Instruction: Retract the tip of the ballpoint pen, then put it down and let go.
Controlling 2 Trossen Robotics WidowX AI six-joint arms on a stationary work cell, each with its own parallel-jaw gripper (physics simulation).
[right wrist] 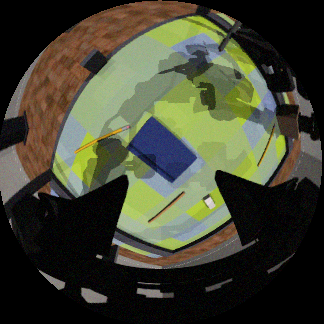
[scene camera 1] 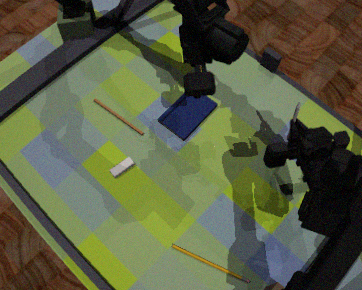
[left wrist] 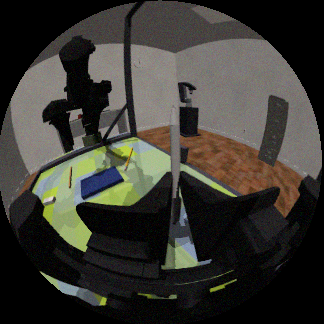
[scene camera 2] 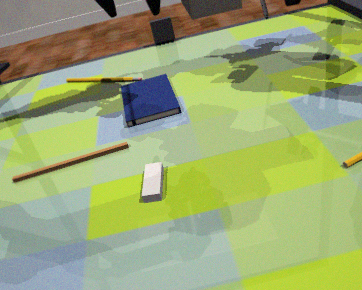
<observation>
The right gripper is open, holding nothing. Also in view: a ballpoint pen.
</observation>
